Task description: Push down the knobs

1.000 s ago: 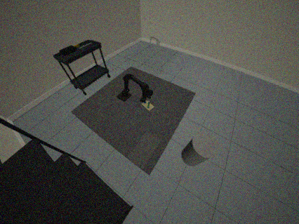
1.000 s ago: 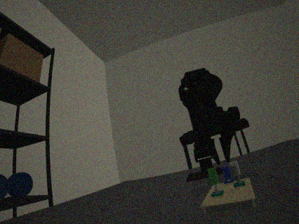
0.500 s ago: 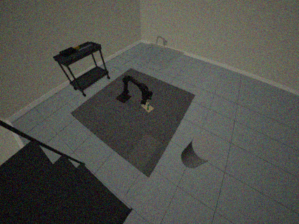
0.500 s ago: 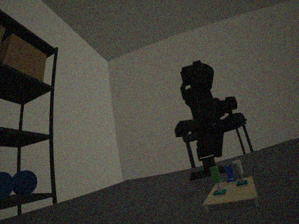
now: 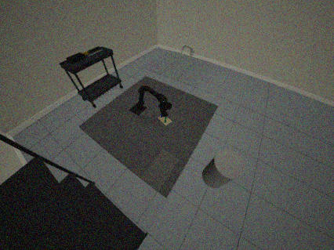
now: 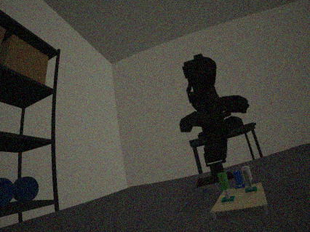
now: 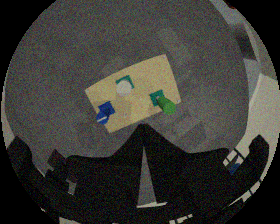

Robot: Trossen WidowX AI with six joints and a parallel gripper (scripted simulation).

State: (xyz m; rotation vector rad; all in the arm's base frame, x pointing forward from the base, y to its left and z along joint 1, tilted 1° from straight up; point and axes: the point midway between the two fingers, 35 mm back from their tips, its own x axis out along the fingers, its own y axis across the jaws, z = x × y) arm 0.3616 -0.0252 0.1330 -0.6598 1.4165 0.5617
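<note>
The green knob is 4 cm below my gripper tip, 4 cm ahead of it and 2 cm to the right of it. Round my gripper tip: blue knob (6 cm below, 4 cm behind, 3 cm to the left).
</note>
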